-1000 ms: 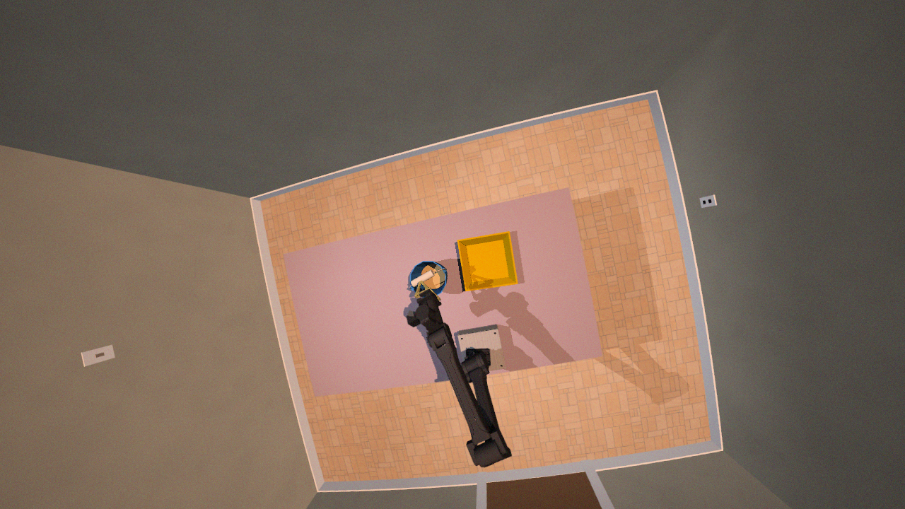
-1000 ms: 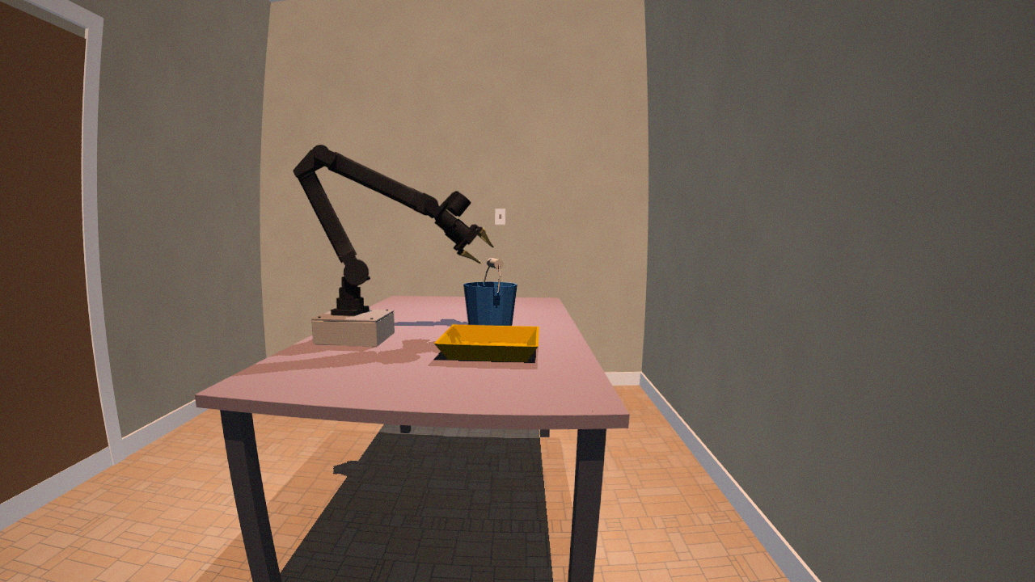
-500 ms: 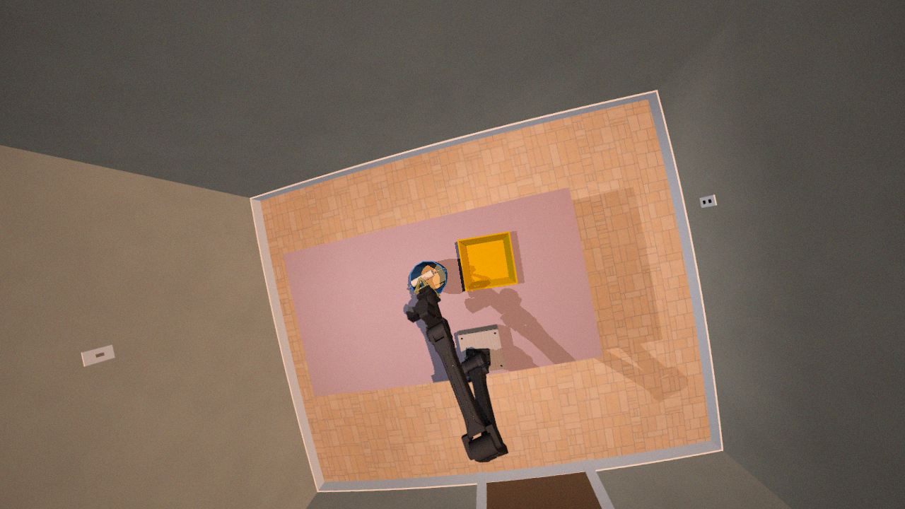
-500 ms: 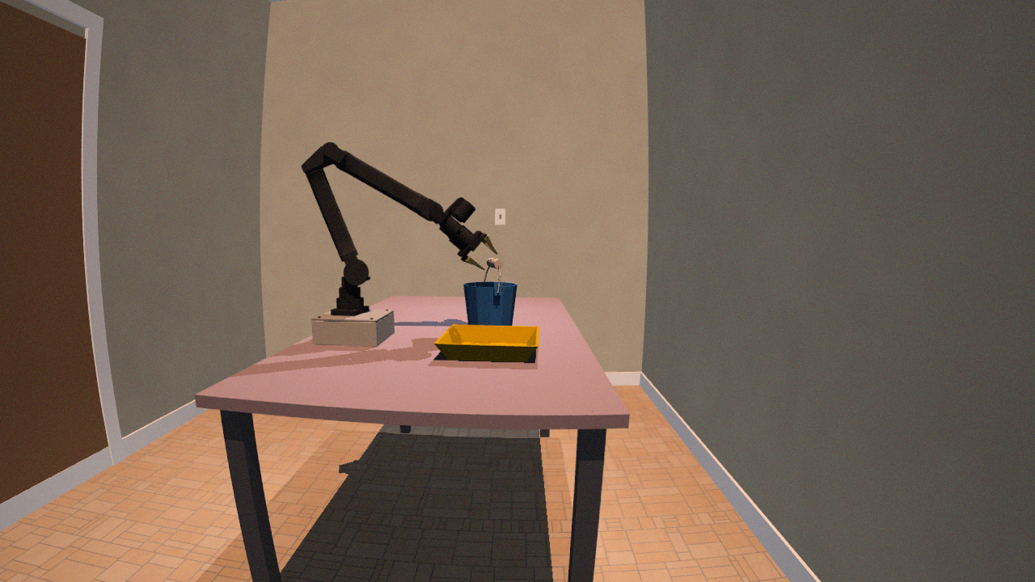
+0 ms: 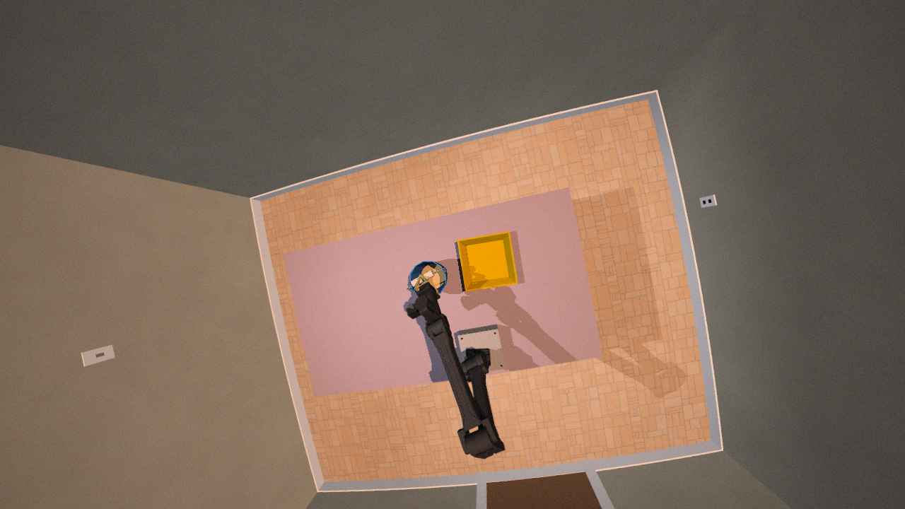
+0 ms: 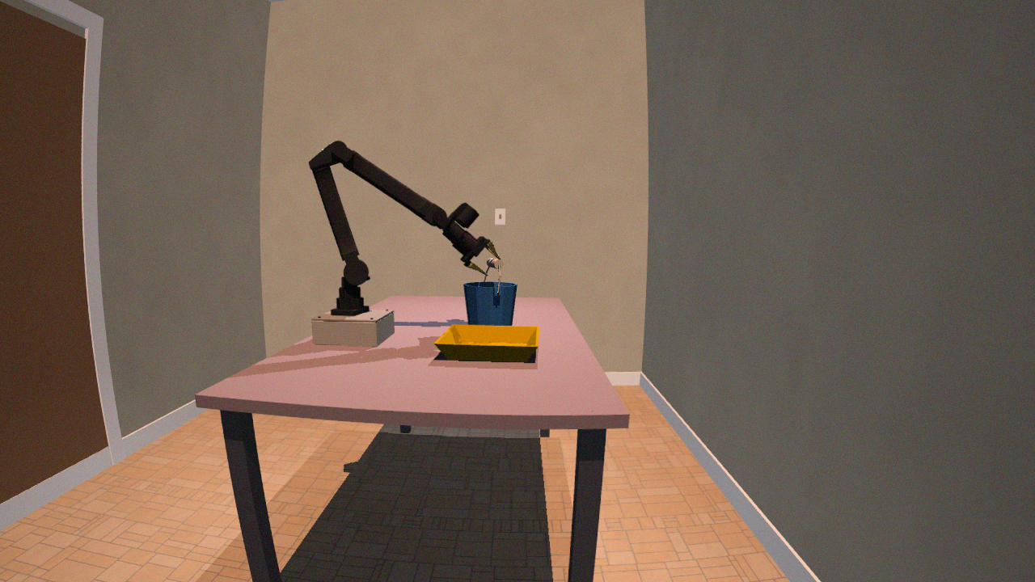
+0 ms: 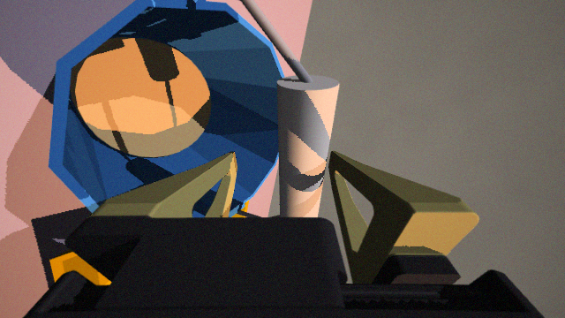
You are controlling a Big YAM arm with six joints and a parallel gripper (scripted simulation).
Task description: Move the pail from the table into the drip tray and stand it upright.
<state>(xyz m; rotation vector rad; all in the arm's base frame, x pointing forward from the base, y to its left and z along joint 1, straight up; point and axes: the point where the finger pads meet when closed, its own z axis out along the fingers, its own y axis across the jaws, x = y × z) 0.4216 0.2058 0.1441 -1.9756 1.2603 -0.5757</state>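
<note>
Now: hand 20 mm above the pail handle. Also, from my hand: blue pail (80 mm below); then yellow drip tray (50 mm ahead, 290 mm to the right, 210 mm below).
</note>
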